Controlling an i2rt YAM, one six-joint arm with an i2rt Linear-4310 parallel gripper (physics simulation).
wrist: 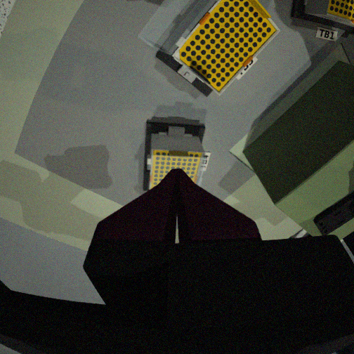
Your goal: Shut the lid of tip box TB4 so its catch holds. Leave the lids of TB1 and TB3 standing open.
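Tip box TB4 is near the middle of the wrist view, its yellow rack dulled by the clear lid over it. A dark frame and grey catch part show at its far end. I cannot tell whether the catch holds. My gripper is shut and empty, its tips overlapping the near part of TB4 in view and hiding its near edge. I cannot tell whether they touch the lid. Tip box TB3 sits turned beyond it, rack uncovered, its clear lid standing open on the left. Part of TB1 shows at the top right, its yellow rack bright; its lid does not show.
A large dark green box-like object with paler green sides stands to the right of TB4 and TB3. A small dark item shows at its near side. The grey table surface has pale green bands and shadows.
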